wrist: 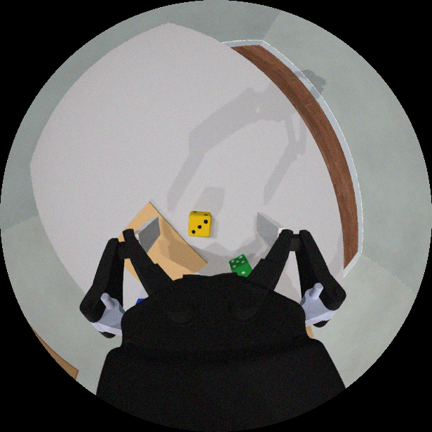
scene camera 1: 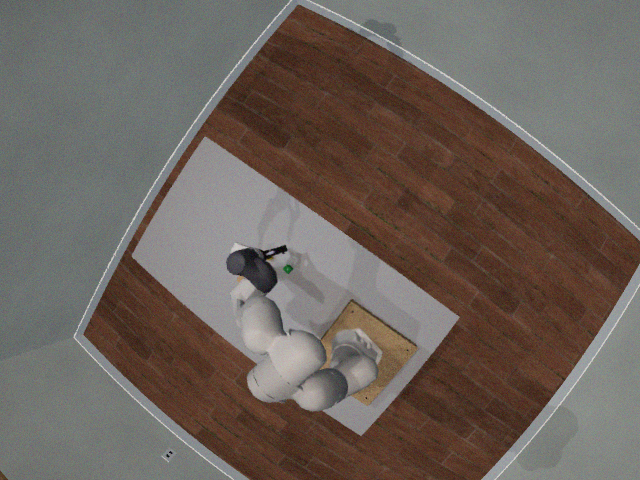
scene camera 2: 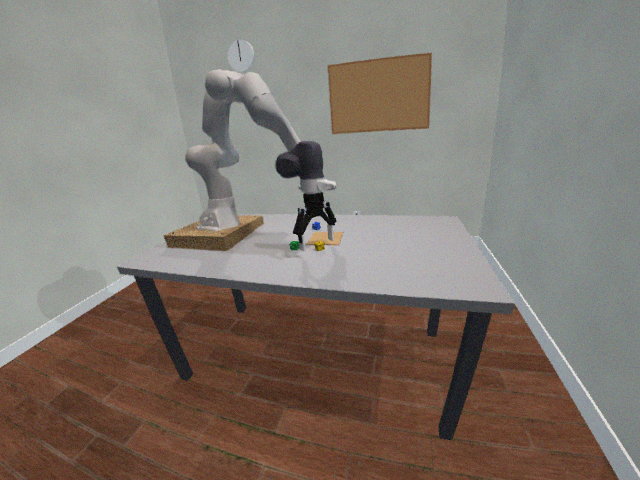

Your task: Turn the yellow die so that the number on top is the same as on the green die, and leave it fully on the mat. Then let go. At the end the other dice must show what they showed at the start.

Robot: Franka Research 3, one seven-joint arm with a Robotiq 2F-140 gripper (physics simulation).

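Note:
The yellow die (scene camera 1: pixel 269 257) (scene camera 2: pixel 319 246) (wrist: pixel 200 225) rests on the table beside the tan mat (scene camera 1: pixel 239 279) (scene camera 2: pixel 315 240) (wrist: pixel 173 238), off it. In the wrist view its large face, seemingly the top, shows three pips. The green die (scene camera 1: pixel 287 269) (scene camera 2: pixel 294 245) (wrist: pixel 240 265) stands nearby, partly hidden by the gripper in the wrist view. One face shows several pips and a lower one shows one; I cannot tell which is on top. My gripper (scene camera 2: pixel 316 243) (wrist: pixel 207 223) is wide open and low, its fingers on either side of the yellow die, touching nothing visible.
A blue die (scene camera 2: pixel 316 225) (wrist: pixel 140 301) lies beyond the mat, mostly hidden in the wrist view. The arm's wooden base board (scene camera 1: pixel 390 341) (scene camera 2: pixel 193 241) stands on the grey table (scene camera 1: pixel 206 191) (scene camera 2: pixel 403 258) (wrist: pixel 110 125). The arm covers part of the mat in scene camera 1.

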